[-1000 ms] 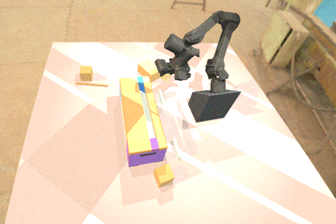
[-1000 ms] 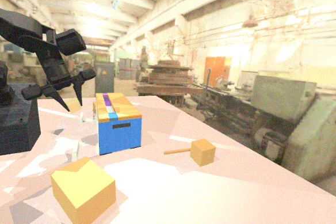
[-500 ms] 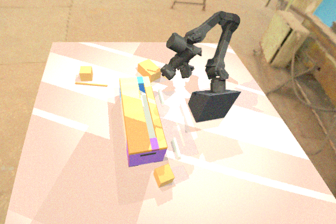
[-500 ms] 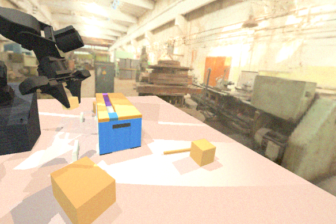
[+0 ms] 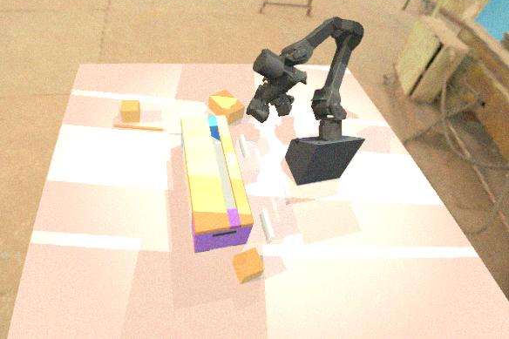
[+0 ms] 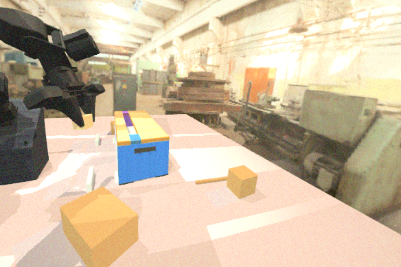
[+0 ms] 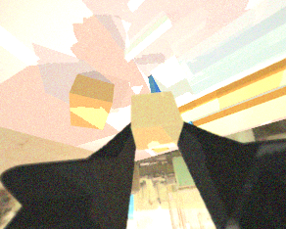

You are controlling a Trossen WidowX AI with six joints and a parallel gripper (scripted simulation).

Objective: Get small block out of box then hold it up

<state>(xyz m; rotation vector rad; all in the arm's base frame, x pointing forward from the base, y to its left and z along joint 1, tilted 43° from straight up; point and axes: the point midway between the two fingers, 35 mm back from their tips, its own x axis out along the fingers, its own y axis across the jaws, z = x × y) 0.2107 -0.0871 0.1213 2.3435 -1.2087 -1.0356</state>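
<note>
Now: the small block 1 cm behind my gripper tip, 1 cm to the left of it and 1 cm above it. From my gripper tip the other things lie so: long box (11 cm ahead, 16 cm to the left, 11 cm below); thin orange stick (35 cm ahead, 14 cm to the right, 17 cm below).
</note>
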